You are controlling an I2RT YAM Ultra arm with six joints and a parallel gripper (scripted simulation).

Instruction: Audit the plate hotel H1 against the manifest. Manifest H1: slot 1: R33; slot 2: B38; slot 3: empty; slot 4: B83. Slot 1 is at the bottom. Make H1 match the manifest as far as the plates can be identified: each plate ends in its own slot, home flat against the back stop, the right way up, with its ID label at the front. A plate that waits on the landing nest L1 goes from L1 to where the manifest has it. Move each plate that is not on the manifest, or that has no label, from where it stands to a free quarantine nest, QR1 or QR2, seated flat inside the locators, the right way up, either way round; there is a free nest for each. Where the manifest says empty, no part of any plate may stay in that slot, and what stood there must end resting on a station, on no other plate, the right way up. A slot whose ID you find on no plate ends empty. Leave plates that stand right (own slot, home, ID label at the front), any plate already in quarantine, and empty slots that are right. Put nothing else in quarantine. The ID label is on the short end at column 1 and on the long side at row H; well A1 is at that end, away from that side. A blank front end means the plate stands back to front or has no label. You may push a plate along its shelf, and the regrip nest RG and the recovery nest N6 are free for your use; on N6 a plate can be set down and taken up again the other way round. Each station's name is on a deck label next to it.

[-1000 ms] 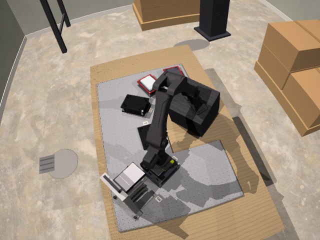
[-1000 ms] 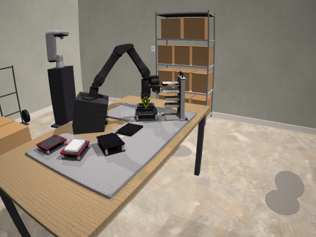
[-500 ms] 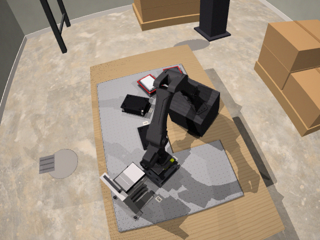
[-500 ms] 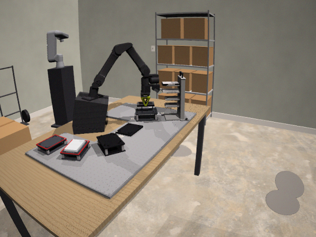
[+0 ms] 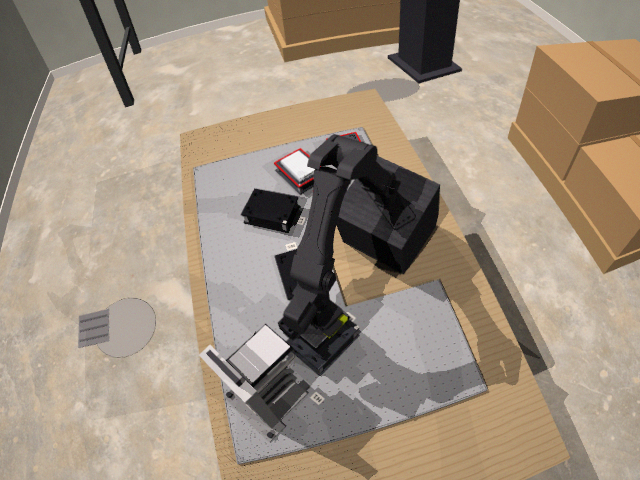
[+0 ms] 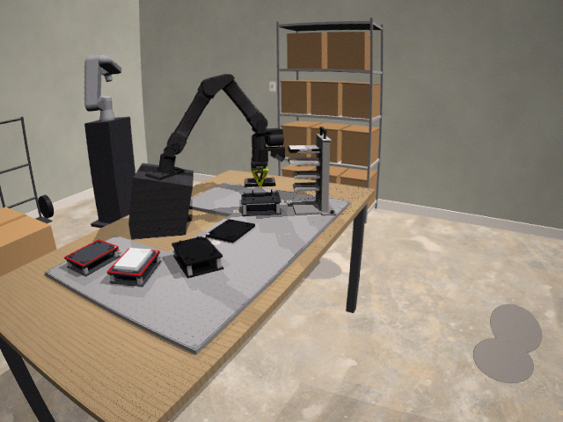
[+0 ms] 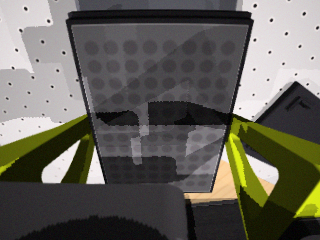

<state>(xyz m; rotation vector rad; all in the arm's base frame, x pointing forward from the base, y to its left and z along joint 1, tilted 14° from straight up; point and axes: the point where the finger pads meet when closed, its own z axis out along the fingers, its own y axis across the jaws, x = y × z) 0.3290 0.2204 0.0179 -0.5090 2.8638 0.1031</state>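
My hand is 7 cm above the regrip nest. Round my hand: RG deck label (13 cm below, 10 cm behind, 4 cm to the right); then H1 deck label (14 cm to the left, 13 cm below, 9 cm ahead); then dark well plate (right at my hand).
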